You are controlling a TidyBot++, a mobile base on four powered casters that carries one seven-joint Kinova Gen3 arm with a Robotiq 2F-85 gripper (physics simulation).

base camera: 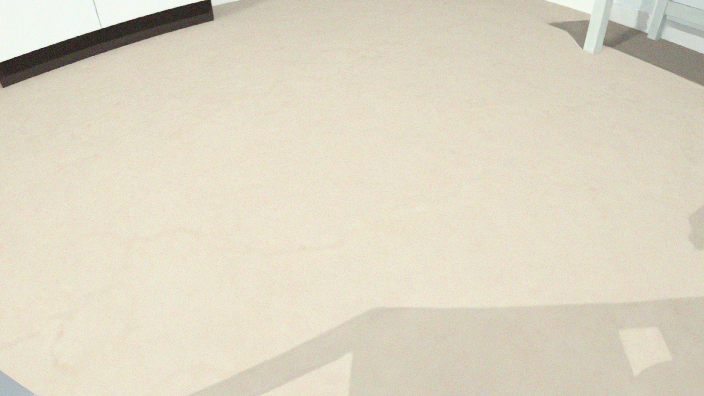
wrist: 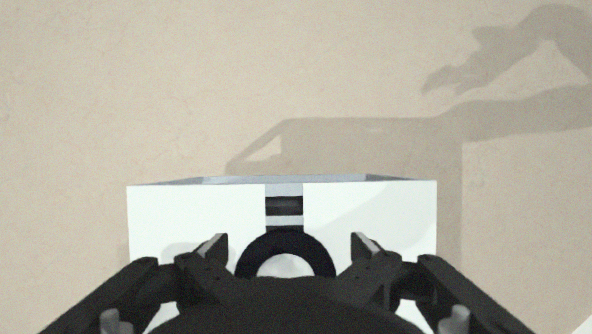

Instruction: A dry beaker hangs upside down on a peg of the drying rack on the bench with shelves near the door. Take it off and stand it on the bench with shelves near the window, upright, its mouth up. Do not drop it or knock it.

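Places are measured from the arm's base along level axes (x ahead, y left, z up), in metres.
Where they show: gripper, between the fingertips: [wrist: 289, 246].
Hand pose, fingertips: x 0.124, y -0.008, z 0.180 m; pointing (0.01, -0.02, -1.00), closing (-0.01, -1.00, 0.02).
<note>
After its pixels a point has its place.
My gripper [wrist: 289, 246] {x 0.124, y -0.008, z 0.180 m} is open, with its two fingertips wide apart and no object between them, above the white top of my own base [wrist: 200, 210] {x 0.111, y 0.131, z -0.014 m} in the wrist view. The beaker, the drying rack and its pegs do not show in either view. In the base camera view, a pale leg [base camera: 597, 27] {x 1.287, y -0.697, z -0.306 m} of a bench or table stands on the floor at the top right; whether it belongs to one of the two benches with shelves, I cannot tell.
A white cabinet [base camera: 45, 22] {x 1.223, y 1.211, z -0.209 m} with a dark plinth [base camera: 110, 44] {x 1.382, y 1.075, z -0.373 m} stands at the top left of the base camera view. Another pale leg [base camera: 657, 20] {x 1.669, y -1.213, z -0.310 m} and a crossbar are at the top right, by the wall. Shadows of my base and arm lie on the beige floor [base camera: 325, 175] {x 0.554, y 0.079, z -0.397 m} [wrist: 150, 90] {x 0.435, y 0.448, z -0.397 m}.
</note>
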